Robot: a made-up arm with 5 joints.
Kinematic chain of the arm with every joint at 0, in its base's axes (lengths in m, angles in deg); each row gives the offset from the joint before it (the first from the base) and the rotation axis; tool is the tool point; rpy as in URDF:
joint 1: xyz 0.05 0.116 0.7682 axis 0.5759 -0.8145 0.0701
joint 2: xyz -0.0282 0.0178 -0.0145 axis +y
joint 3: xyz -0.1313 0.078 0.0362 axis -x
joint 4: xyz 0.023 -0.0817 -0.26 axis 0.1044 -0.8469 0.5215
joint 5: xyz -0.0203 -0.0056 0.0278 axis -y
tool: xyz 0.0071 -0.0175 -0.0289 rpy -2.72 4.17 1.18
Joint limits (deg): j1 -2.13..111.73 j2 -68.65..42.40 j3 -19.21..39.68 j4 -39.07..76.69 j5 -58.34..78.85
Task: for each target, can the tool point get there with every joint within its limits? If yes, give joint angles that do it. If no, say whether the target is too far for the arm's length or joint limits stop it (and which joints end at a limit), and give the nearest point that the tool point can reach.
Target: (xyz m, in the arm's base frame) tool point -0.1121 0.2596 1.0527
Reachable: no: joint limits stop it (at a limit: joint 1, joint 2, joint 3, joint 4) | nearest point 0.1402 0.1869 1.0069 | short by 0.267 m
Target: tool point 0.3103 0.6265 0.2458
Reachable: no: too far | nearest point 0.1426 0.3466 0.5514 | short by 0.447 m
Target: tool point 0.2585 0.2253 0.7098
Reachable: yes | joints 84.14 -36.85 11.55 -24.24 23.39
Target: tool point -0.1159 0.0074 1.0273
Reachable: no: joint limits stop it (at a limit: joint 1, joint 2, joint 3, joint 5) | nearest point -0.1429 -0.0069 0.7985 | short by 0.231 m
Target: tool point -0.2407 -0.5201 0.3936
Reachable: no: too far | nearest point -0.0720 -0.0644 0.6248 | short by 0.538 m
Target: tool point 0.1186 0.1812 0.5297
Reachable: yes | joints 83.41 16.58 26.23 -6.40 -14.13
